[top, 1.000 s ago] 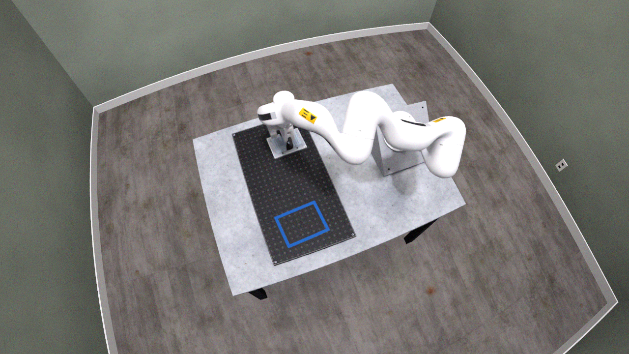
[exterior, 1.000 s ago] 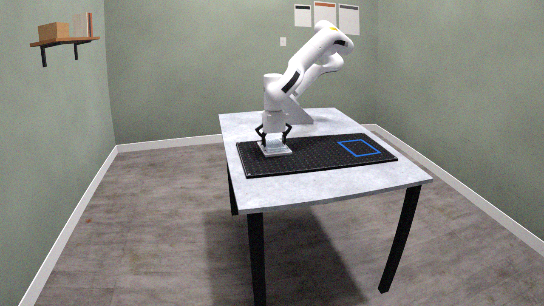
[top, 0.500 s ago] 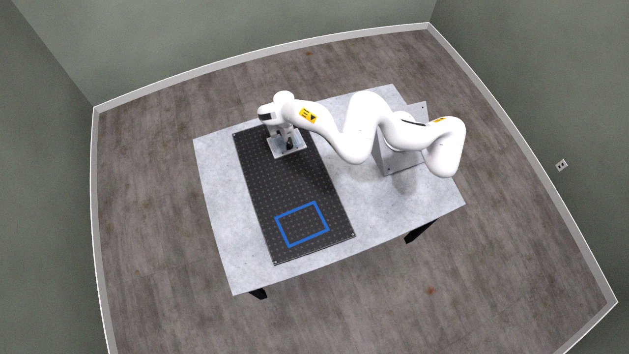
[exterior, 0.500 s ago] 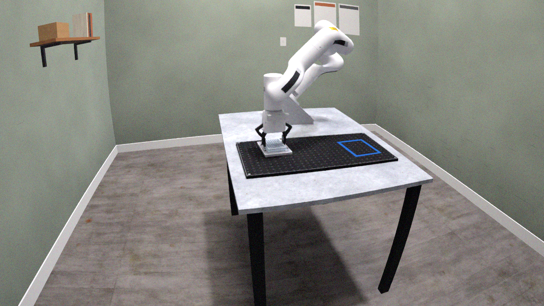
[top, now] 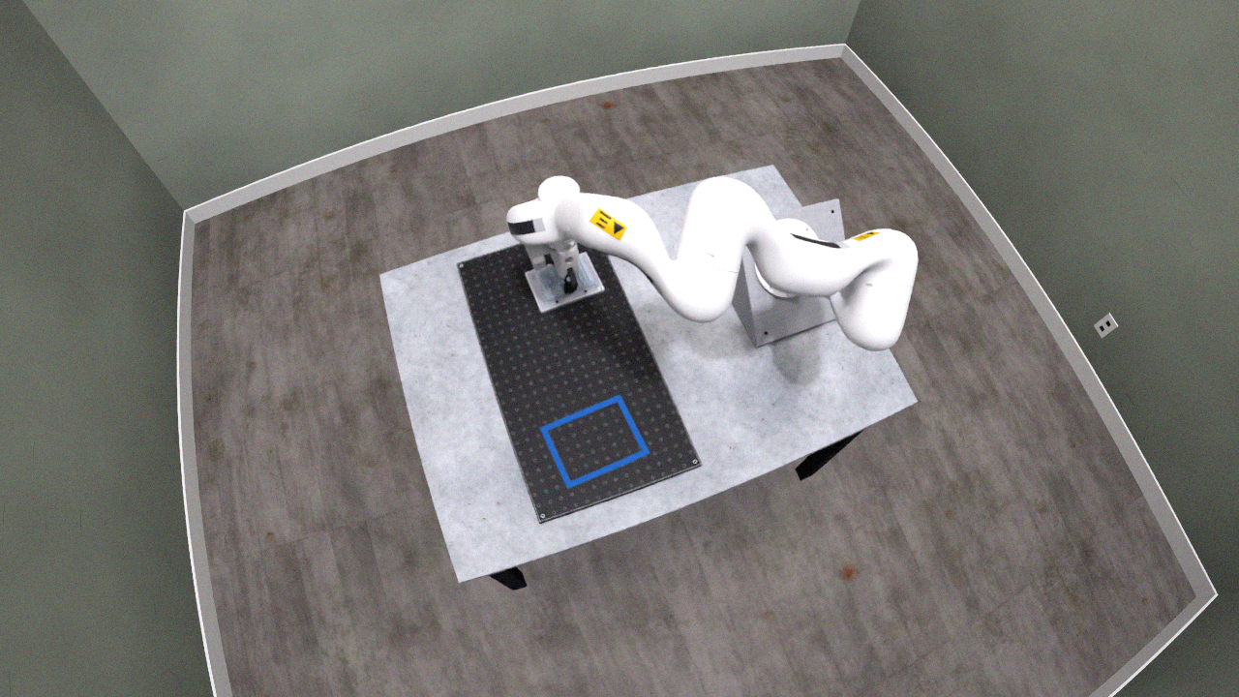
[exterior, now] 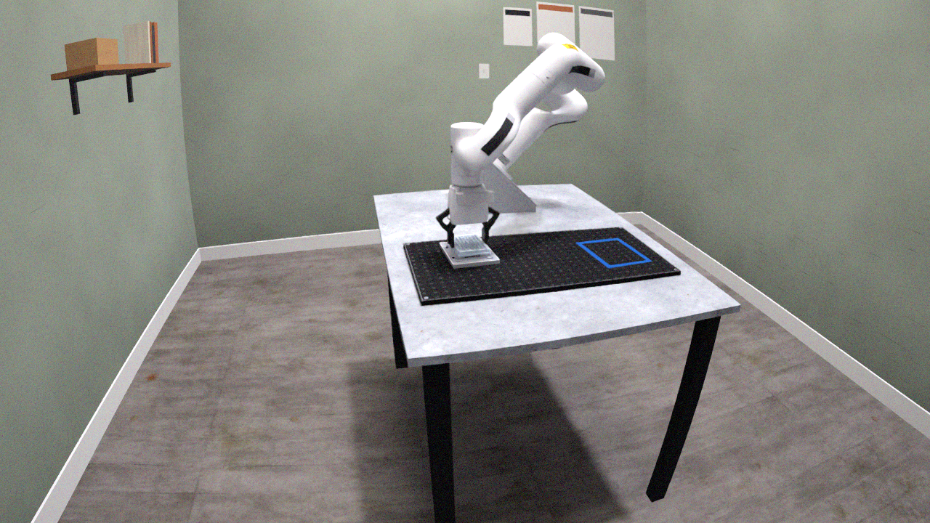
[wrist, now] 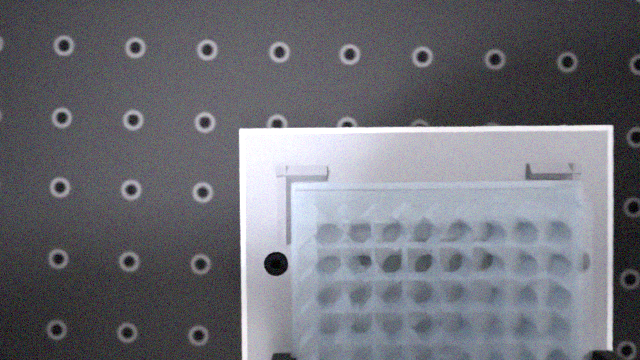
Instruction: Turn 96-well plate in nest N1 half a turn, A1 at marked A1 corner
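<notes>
Right now my hand is 3 cm above the slotted fixture plate. The rest, counted from my hand: 96-well plate 1 cm below.
</notes>
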